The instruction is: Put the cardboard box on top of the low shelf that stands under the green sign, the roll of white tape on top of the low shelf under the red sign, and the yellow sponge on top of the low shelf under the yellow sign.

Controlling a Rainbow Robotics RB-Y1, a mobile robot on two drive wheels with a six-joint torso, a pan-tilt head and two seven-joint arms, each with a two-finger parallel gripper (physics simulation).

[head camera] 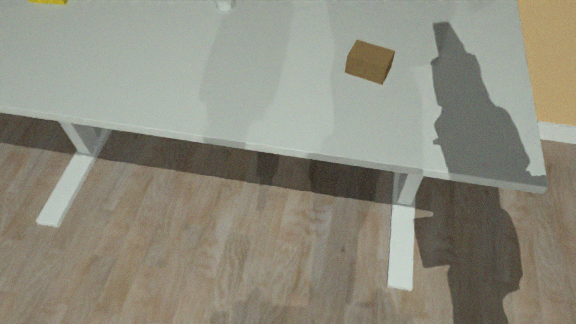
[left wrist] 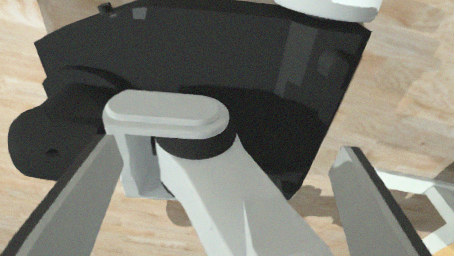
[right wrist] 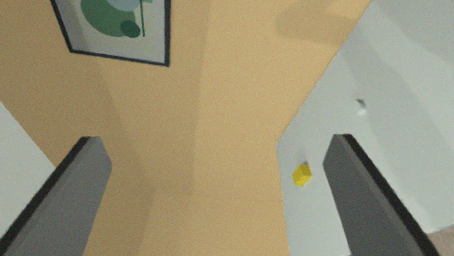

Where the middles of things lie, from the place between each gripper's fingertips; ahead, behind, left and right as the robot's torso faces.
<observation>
Right now my left hand is 89 cm short of the brown cardboard box (head camera: 368, 61), 40 cm to the left of it and 22 cm below it.
Now: right hand 56 cm above the brown cardboard box, 34 cm short of it and 2 cm to the right of it.
</observation>
